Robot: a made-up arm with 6 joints. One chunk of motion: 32 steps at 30 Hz.
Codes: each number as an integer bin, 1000 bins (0 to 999) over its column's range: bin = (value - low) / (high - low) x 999, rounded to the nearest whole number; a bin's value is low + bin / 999 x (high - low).
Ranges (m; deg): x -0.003..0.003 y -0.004..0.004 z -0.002..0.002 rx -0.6..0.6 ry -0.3..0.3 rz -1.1..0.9
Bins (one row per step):
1: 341 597 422 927 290 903
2: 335 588 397 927 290 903
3: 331 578 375 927 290 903
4: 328 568 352 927 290 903
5: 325 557 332 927 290 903
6: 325 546 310 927 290 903
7: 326 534 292 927 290 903
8: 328 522 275 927 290 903
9: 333 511 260 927 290 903
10: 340 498 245 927 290 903
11: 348 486 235 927 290 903
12: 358 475 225 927 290 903
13: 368 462 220 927 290 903
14: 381 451 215 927 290 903
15: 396 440 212 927 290 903
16: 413 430 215 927 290 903
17: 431 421 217 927 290 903
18: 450 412 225 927 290 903
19: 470 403 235 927 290 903
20: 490 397 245 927 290 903
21: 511 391 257 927 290 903
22: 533 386 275 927 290 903
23: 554 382 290 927 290 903
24: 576 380 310 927 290 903
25: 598 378 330 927 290 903
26: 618 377 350 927 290 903
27: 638 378 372 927 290 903
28: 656 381 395 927 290 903
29: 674 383 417 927 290 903
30: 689 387 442 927 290 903
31: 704 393 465 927 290 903
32: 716 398 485 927 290 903
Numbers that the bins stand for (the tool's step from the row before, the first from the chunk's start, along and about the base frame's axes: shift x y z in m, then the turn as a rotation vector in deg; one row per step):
1: -0.00095 0.00078 -0.00031 0.514 -0.126 0.708
2: -0.00099 0.00071 -0.00041 0.514 -0.126 0.708
3: -0.00101 0.00063 -0.00050 0.514 -0.126 0.708
4: -0.00103 0.00055 -0.00059 0.514 -0.126 0.708
5: -0.00105 0.00046 -0.00067 0.514 -0.126 0.708
6: -0.00105 0.00037 -0.00076 0.514 -0.126 0.708
7: -0.00104 0.00028 -0.00083 0.514 -0.126 0.708
8: -0.00103 0.00018 -0.00090 0.514 -0.126 0.708
9: -0.00100 0.00009 -0.00096 0.514 -0.126 0.708
10: -0.00096 -0.00001 -0.00102 0.514 -0.126 0.708
11: -0.00091 -0.00011 -0.00106 0.514 -0.126 0.708
12: -0.00085 -0.00020 -0.00110 0.514 -0.126 0.708
13: -0.00079 -0.00030 -0.00112 0.514 -0.126 0.708
14: -0.00071 -0.00039 -0.00114 0.514 -0.126 0.708
15: -0.00062 -0.00048 -0.00115 0.514 -0.126 0.708
16: -0.00052 -0.00056 -0.00114 0.514 -0.126 0.708
17: -0.00041 -0.00063 -0.00113 0.514 -0.126 0.708
18: -0.00030 -0.00070 -0.00110 0.514 -0.126 0.708
19: -0.00018 -0.00077 -0.00106 0.514 -0.126 0.708
20: -0.00006 -0.00082 -0.00102 0.514 -0.126 0.708
21: 0.00007 -0.00087 -0.00097 0.514 -0.126 0.708
22: 0.00020 -0.00091 -0.00090 0.514 -0.126 0.708
23: 0.00033 -0.00094 -0.00084 0.514 -0.126 0.708
24: 0.00046 -0.00096 -0.00076 0.514 -0.126 0.708
25: 0.00059 -0.00097 -0.00068 0.514 -0.126 0.708
26: 0.00071 -0.00098 -0.00060 0.514 -0.126 0.708
27: 0.00083 -0.00097 -0.00051 0.514 -0.126 0.708
28: 0.00094 -0.00095 -0.00042 0.514 -0.126 0.708
29: 0.00105 -0.00093 -0.00033 0.514 -0.126 0.708
30: 0.00114 -0.00090 -0.00023 0.514 -0.126 0.708
31: 0.00123 -0.00085 -0.00014 0.514 -0.126 0.708
32: 0.00130 -0.00081 -0.00006 0.514 -0.126 0.708

